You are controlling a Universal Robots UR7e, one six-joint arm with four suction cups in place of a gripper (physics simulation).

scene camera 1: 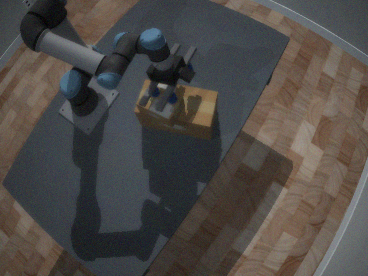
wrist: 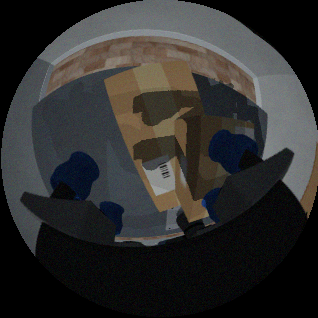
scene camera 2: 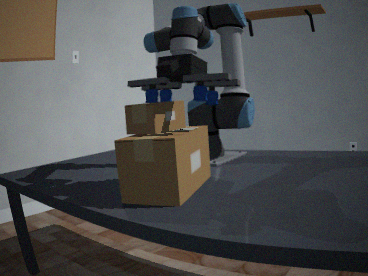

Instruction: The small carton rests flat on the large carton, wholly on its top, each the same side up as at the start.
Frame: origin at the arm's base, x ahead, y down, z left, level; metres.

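Seen in the pictures: end effector, tool point: (wrist: 157, 184) (scene camera 2: 181, 102); arm's base, origin of the base link: (scene camera 1: 84, 102).
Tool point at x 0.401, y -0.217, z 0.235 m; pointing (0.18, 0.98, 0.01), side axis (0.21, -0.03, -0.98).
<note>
Offsets run from my tool point to a thing's middle. Level surfaces: height alone.
The large brown carton {dx +0.031, dy +0.149, dz -0.034 m} (scene camera 1: 205, 109) (scene camera 2: 160, 175) (wrist: 148, 82) stands on the dark table {dy +0.227 m} (scene camera 1: 207, 44) (scene camera 2: 282, 193). The small brown carton {dx +0.007, dy +0.033, dz -0.090 m} (scene camera 1: 144, 90) (scene camera 2: 148, 119) (wrist: 204, 165) rests flat on its top, at the end nearest the arm's base, with a white label {dx -0.033, dy +0.072, dz -0.018 m} (scene camera 2: 185, 129) beside it. My gripper (scene camera 1: 163, 96) (scene camera 2: 181, 95) hangs right over the small carton with suction off. Two blue cups (scene camera 2: 158, 95) touch or almost touch the small carton's top. The other two cups (scene camera 2: 205, 94) hang in the air past the cartons' edge.
The arm's base plate (scene camera 1: 88, 109) (scene camera 2: 227, 156) is bolted to the table just behind the cartons. The table edge (scene camera 2: 178, 237) runs in front of the large carton, with wood floor (scene camera 1: 297, 148) beyond. A wall shelf (scene camera 2: 282, 11) hangs high at the back.
</note>
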